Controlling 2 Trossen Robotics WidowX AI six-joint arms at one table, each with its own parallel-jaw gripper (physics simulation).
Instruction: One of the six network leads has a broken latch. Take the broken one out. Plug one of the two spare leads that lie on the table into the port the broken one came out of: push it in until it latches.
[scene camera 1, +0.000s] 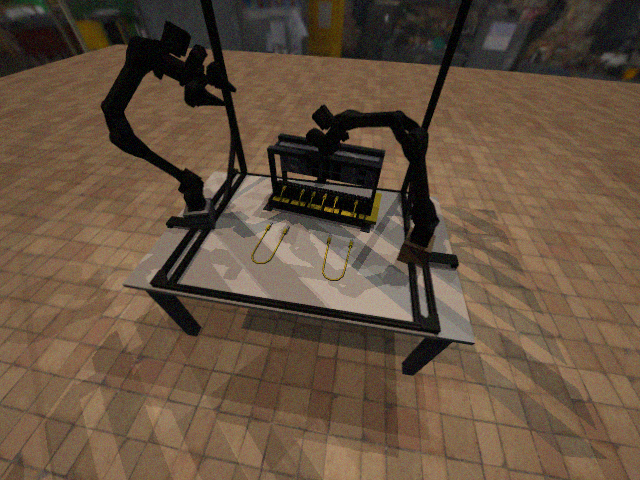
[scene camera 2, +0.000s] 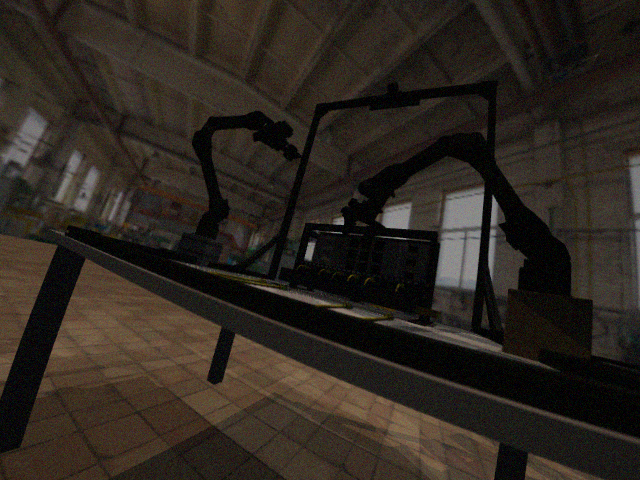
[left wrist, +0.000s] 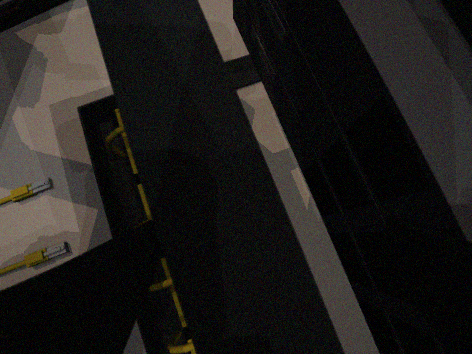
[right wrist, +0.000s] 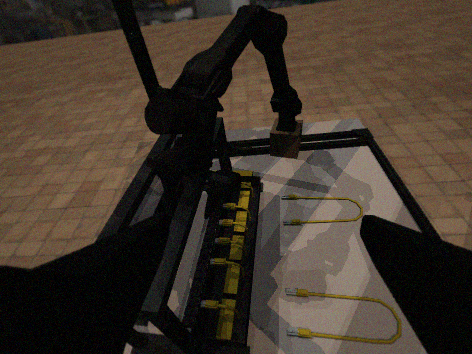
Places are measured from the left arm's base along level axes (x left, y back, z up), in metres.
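Pixels of known places: left gripper, fingertip midpoint: (scene camera 2: 351, 240); right gripper, fingertip midpoint: (scene camera 1: 230, 97) (scene camera 2: 294, 150) (right wrist: 264, 223); left arm's base, origin of the base link: (scene camera 1: 420, 239) (scene camera 2: 544, 297) (right wrist: 286, 126); right arm's base, origin of the base link: (scene camera 1: 197, 206) (scene camera 2: 204, 237).
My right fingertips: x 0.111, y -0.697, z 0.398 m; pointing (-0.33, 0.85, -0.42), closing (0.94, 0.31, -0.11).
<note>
Ahead of a thing's pixels: the offset from my right fingertips to its top centre. "spot": to the spot under its first point. Level surfaces: height alone.
A black patch panel (scene camera 1: 366, 167) (scene camera 2: 413, 257) stands at the back of the table. Several yellow leads {dx -0.148, dy +0.268, dz -0.410 m} (scene camera 1: 323, 200) {spot: dx -0.164, dy +0.206, dz -0.408 m} (right wrist: 224, 241) are plugged in along its base; some show in the left wrist view (left wrist: 129, 158). I cannot tell which latch is broken. Two spare yellow leads lie in U shapes in front, one on the left (scene camera 1: 263, 262) (right wrist: 340, 296) and one on the right (scene camera 1: 333, 279) (right wrist: 326, 198). My left gripper (scene camera 1: 323, 143) (scene camera 2: 361, 219) is open, just above the panel's top. My right gripper (scene camera 1: 218, 88) (scene camera 2: 287, 148) is open, high up at the left.
The grey patterned table {dz -0.500 m} (scene camera 1: 385, 295) carries a black frame (scene camera 1: 294, 305) with tall posts (scene camera 1: 232, 124) (scene camera 1: 437, 86) at the back. A brown block (scene camera 1: 413, 252) (right wrist: 285, 142) sits under the left arm's base.
</note>
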